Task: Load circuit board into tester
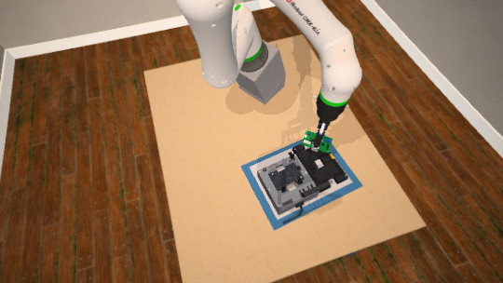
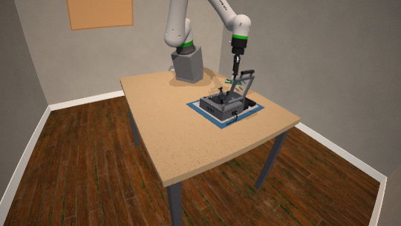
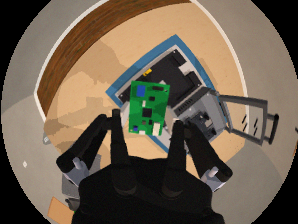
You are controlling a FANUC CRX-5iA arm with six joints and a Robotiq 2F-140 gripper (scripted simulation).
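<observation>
Right now my hand is 2 cm above the circuit board. From my hand the other things lie so: tester lid 22 cm ahead, 12 cm to the right, 4 cm above; tester 12 cm ahead, 11 cm to the right, 3 cm below.
</observation>
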